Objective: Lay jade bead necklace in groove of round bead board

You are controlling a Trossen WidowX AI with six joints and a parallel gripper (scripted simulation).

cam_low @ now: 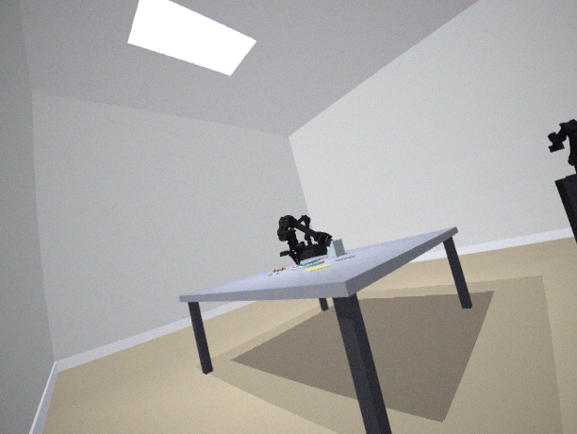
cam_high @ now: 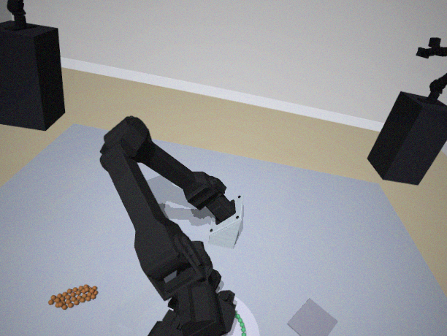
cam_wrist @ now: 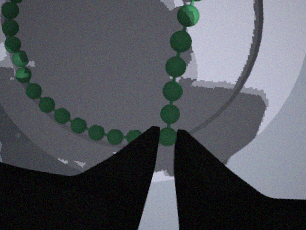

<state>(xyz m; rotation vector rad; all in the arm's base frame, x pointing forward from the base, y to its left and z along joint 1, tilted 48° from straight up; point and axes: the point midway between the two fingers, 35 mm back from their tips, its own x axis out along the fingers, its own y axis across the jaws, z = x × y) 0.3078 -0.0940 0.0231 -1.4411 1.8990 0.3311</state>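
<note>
My gripper tip is now 60 mm to the right of the round bead board, 10 mm past it and 10 mm above it. Also, from my gripper tip: yellow strip 280 mm to the left, 190 mm ahead, 20 mm below; then flat grey square 290 mm to the left, 50 mm behind, 20 mm below.
</note>
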